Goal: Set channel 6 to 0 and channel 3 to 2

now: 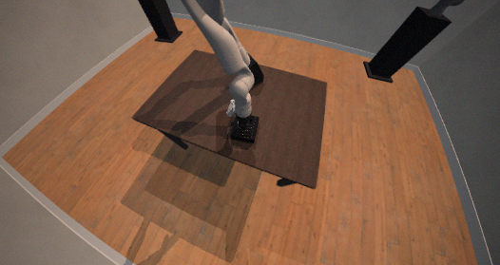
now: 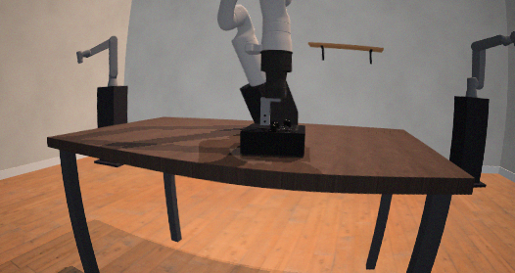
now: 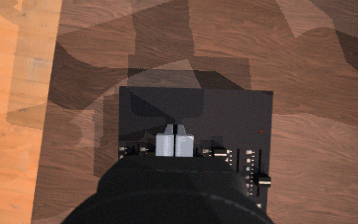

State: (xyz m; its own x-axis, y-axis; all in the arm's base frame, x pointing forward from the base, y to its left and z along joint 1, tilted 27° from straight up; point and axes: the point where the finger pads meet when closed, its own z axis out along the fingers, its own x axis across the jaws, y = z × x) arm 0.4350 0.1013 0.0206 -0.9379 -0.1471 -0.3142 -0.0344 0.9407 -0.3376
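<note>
Right now my hand is 2 cm to the right of the channel 3 fader cap and 2 cm above it. From my hand the other things lie so: channel 5 fader cap 5 cm behind, 2 cm to the left, 2 cm below; channel 4 fader cap 2 cm behind, 3 cm to the left, 2 cm below; channel 2 fader cap 2 cm ahead, 2 cm to the left, 2 cm below.
</note>
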